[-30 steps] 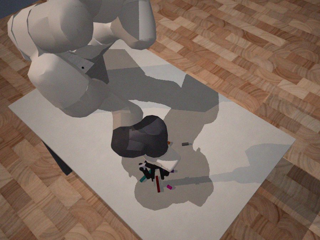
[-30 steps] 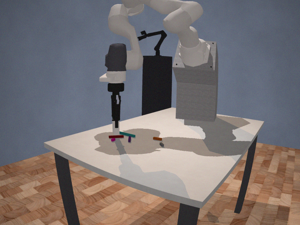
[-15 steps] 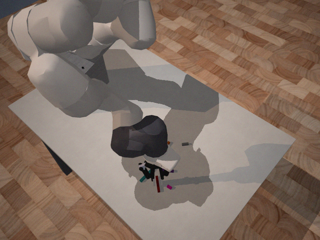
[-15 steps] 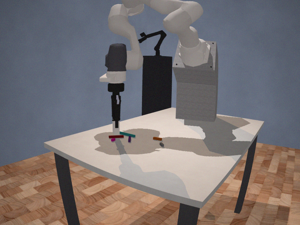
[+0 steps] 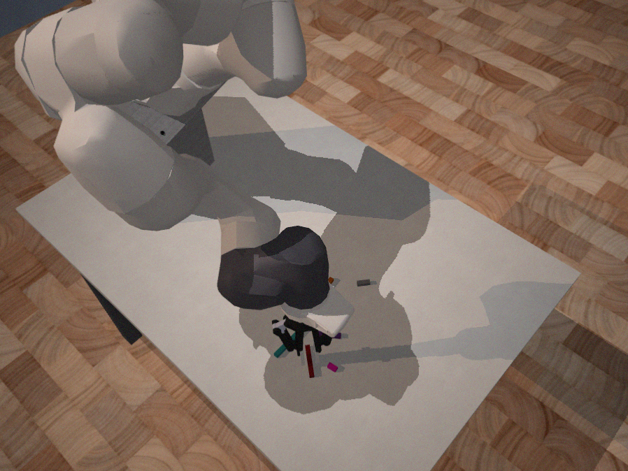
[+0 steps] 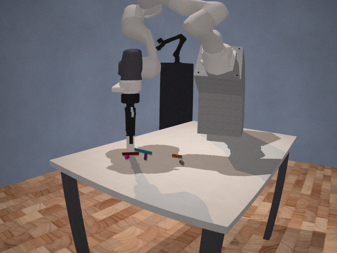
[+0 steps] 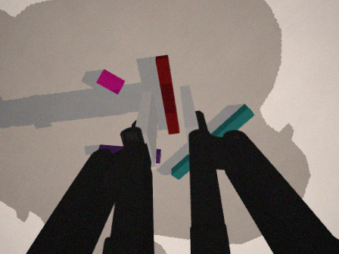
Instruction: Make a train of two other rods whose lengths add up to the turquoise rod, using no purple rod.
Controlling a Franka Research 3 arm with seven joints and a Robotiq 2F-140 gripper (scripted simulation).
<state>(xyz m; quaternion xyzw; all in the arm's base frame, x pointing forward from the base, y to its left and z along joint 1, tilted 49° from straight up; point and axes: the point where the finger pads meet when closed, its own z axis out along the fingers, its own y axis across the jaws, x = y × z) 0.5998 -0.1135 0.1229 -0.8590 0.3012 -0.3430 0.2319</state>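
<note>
Right now my hand is 5 cm above the red rod. The rest, counted from my hand: magenta rod 5 cm below, 4 cm ahead, 3 cm to the left; turquoise rod 6 cm behind, 5 cm below; purple rod 7 cm to the left, 5 cm below, 2 cm behind.
</note>
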